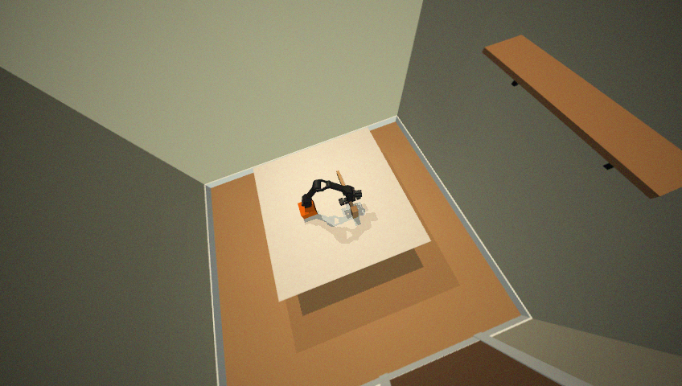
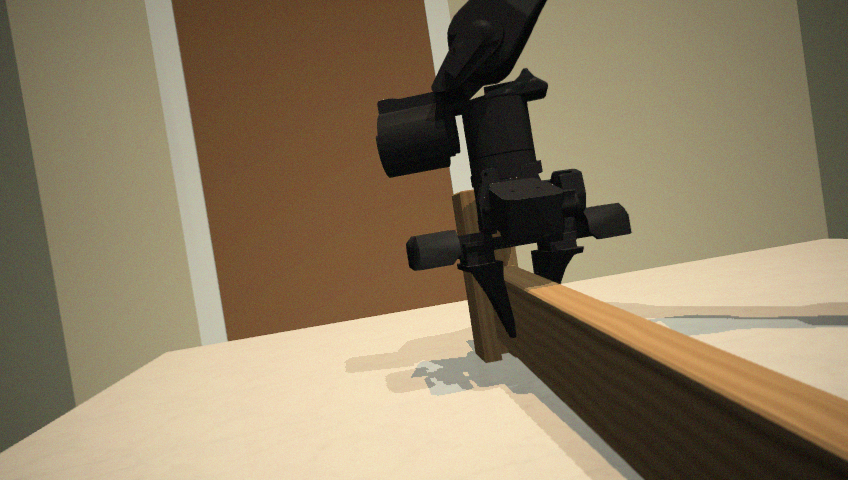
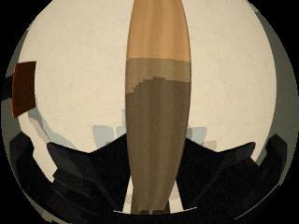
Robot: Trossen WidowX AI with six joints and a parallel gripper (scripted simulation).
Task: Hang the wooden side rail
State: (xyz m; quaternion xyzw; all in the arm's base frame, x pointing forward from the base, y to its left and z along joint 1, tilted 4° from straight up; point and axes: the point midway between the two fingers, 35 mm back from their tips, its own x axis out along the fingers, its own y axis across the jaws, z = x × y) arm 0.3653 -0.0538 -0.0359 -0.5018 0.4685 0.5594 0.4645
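The wooden headboard post lies 11 cm to the right of my gripper tip, 4 cm above it and 2 cm ahead of it.
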